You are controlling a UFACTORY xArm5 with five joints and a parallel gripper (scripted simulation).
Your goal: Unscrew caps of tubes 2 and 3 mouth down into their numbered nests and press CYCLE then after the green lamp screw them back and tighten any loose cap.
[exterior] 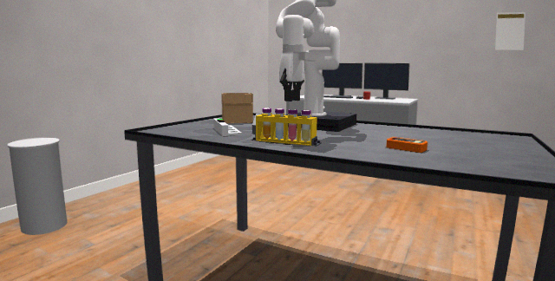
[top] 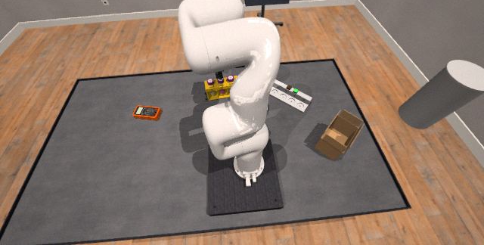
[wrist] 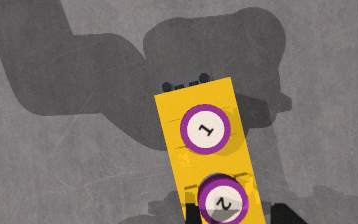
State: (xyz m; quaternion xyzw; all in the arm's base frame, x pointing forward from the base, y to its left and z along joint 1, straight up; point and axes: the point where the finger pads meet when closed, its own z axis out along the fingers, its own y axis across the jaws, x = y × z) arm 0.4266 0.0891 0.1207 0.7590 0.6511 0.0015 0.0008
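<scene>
The green ready key is 180 mm to the right of my hand, 140 mm behind it and 110 mm below it. Round my hand: blue cycle key (140 mm to the right, 140 mm behind, 110 mm below); grey key housing (160 mm to the right, 120 mm below, 120 mm behind).
</scene>
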